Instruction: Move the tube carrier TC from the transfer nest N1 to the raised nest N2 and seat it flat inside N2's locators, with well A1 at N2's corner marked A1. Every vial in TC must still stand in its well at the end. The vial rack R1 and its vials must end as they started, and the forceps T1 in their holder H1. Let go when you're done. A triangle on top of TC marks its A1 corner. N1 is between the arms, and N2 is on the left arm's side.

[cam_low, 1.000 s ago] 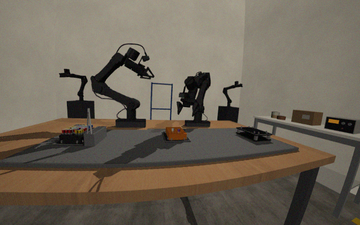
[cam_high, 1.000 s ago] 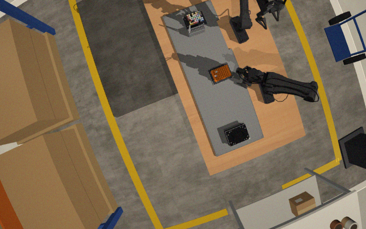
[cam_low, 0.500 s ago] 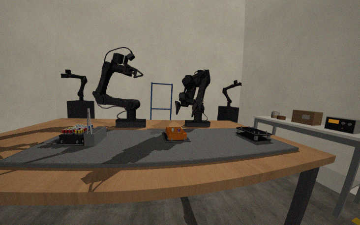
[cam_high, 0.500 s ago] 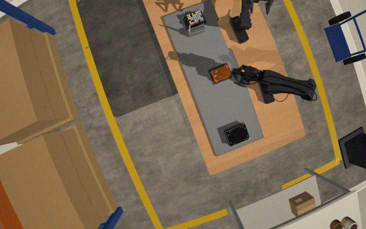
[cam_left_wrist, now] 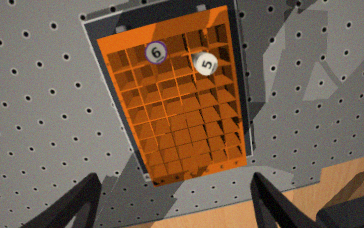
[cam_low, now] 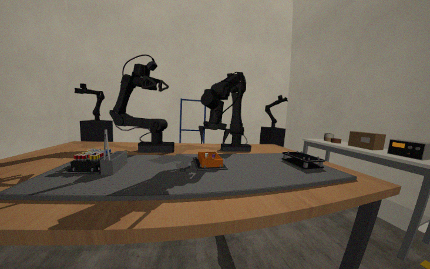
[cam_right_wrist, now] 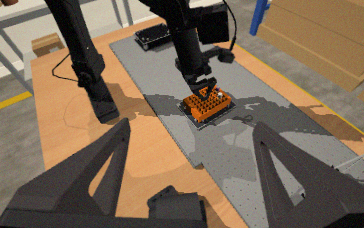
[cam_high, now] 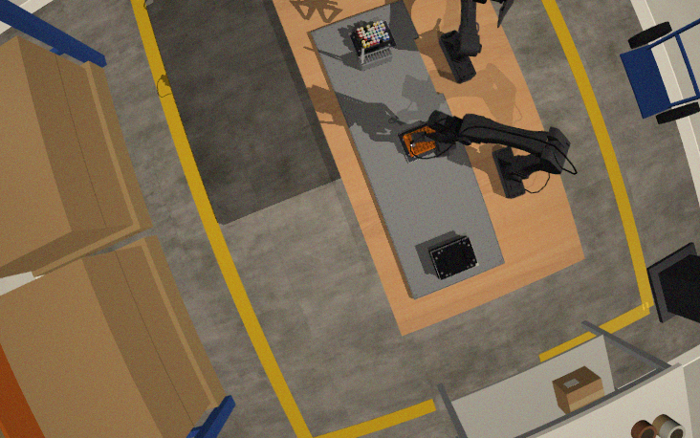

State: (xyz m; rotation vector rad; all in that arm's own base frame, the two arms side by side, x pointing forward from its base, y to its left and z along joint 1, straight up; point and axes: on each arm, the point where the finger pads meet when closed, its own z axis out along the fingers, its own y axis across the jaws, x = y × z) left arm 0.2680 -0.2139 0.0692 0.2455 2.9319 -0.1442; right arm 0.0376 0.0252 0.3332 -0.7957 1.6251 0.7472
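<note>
Right now the orange tube carrier TC is 20 mm ahead of my left hand, 20 mm to the right of it and 60 mm below it. Round my left hand: black raised nest N2: 100 mm ahead, 450 mm to the left, 50 mm below; then dark transfer nest N1: 20 mm ahead, 20 mm to the right, 80 mm below; then grey holder H1: 60 mm ahead, 380 mm to the right, 70 mm below.
</note>
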